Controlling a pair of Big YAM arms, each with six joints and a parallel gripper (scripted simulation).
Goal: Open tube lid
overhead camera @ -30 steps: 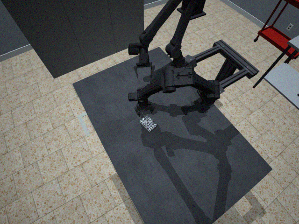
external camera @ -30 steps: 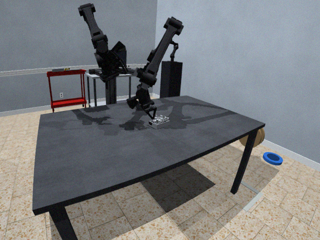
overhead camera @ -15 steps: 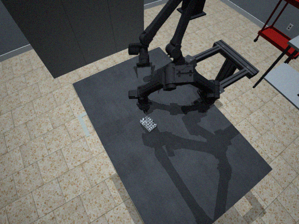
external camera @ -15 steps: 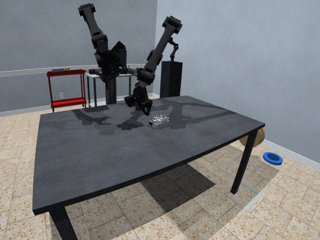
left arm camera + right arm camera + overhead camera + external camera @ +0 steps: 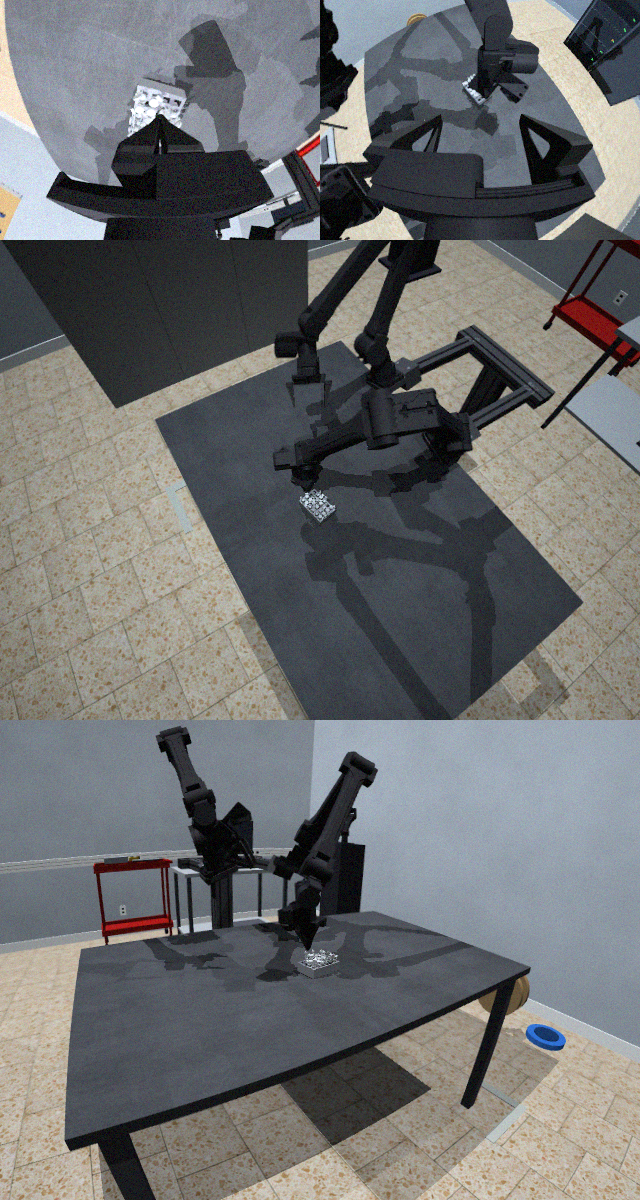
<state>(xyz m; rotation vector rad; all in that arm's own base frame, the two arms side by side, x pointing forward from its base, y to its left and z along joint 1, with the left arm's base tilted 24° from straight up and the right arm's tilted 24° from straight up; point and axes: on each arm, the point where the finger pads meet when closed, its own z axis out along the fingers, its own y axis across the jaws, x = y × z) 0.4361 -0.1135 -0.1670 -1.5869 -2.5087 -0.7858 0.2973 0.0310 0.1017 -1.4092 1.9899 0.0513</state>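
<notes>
Right now my left hand is 7 cm above the cooling block, 5 cm to the right of it and 1 cm past it.
</notes>
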